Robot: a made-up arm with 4 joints.
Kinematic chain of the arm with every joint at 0, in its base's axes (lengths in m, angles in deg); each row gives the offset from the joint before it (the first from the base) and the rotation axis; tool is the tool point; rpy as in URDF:
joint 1: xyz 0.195 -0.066 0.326 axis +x
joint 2: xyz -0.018 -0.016 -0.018 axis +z
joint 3: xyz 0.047 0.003 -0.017 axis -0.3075 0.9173 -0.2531
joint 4: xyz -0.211 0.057 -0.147 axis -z
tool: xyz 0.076 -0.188 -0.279 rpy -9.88 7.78 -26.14
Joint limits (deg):
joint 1: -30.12..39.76
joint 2: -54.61..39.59
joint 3: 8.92..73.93
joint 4: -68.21..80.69
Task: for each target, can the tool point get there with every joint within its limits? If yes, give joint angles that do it. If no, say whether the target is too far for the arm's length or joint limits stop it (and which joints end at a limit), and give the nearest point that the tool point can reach.
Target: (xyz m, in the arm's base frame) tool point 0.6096 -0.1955 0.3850
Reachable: no: joint limits stop it (at a limit: joint 1, joint 2, joint 3) | nearest point 0.1758 -0.4139 0.0164 | short by 0.610 m
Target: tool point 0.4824 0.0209 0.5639
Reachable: no: joint limits stop it (at a limit: joint 1, joint 2, joint 3, joint 4) | nearest point -0.0418 0.1548 0.7267 | short by 0.565 m
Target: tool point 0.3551 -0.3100 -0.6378
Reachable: no: too far | nearest point 0.1375 -0.1862 -0.1489 | short by 0.549 m
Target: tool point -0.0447 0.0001 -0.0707
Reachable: yes | joints 15.27 -30.47 18.63 -12.45
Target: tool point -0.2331 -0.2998 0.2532
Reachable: yes | joints 19.90 18.15 62.64 36.03
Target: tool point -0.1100 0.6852 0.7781
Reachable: no: too far | nearest point -0.0418 0.3260 0.5619 | short by 0.425 m
